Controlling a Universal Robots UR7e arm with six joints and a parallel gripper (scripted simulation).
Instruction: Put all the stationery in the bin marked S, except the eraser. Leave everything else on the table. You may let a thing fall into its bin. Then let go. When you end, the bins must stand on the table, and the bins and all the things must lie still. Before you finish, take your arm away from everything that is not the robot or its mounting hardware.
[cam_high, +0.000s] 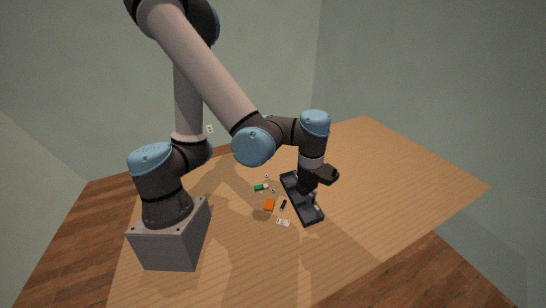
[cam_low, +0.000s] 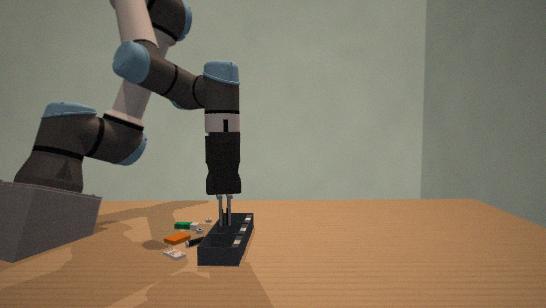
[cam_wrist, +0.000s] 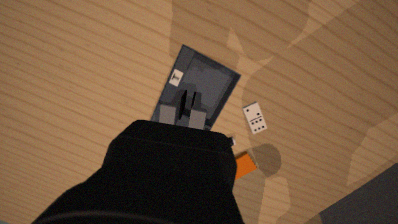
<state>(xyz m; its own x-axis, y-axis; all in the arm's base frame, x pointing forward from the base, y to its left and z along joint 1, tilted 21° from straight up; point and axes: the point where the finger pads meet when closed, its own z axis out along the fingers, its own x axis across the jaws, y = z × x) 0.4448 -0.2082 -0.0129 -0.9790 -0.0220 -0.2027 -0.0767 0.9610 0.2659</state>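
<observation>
Now: the dark three-compartment bin tray 10 mm ahead of my hand, 70 mm to the left of it and 70 mm below it. Also, from my hand: orange block: 120 mm behind, 110 mm to the left, 80 mm below; white flat piece: 110 mm behind, 20 mm to the left, 80 mm below; black stick: 70 mm behind, 80 mm to the left, 80 mm below.
</observation>
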